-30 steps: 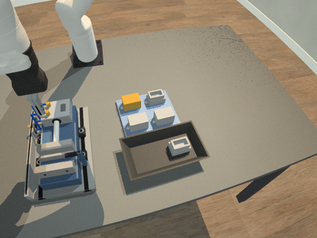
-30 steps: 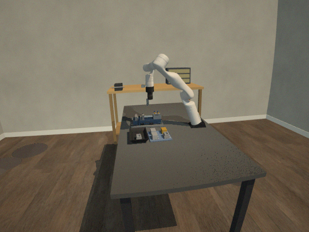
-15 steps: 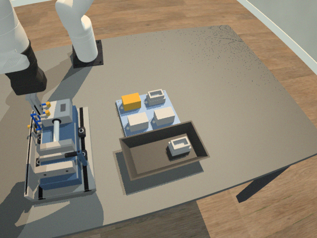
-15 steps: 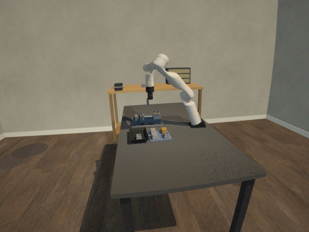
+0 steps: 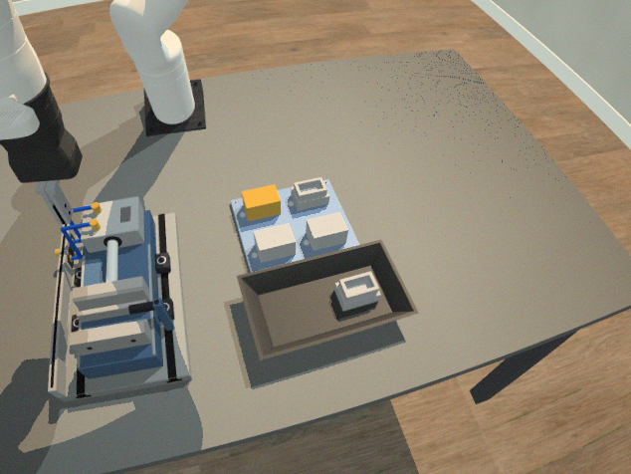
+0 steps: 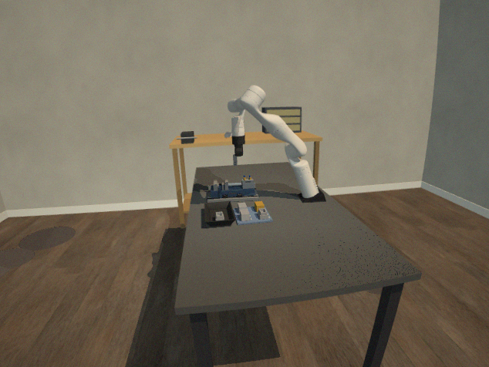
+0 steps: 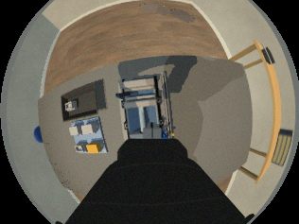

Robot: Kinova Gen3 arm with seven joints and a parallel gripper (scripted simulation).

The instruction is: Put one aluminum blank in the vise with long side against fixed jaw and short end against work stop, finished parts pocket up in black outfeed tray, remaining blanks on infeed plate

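Now: the yellow brass blank 27 cm to the left of my hand, 18 cm below it and 10 cm behind it. Also, from my hand: plain gray blank: 28 cm to the left, 18 cm below, 1 cm behind; then vise: 16 cm below, 3 cm to the left, 3 cm ahead.
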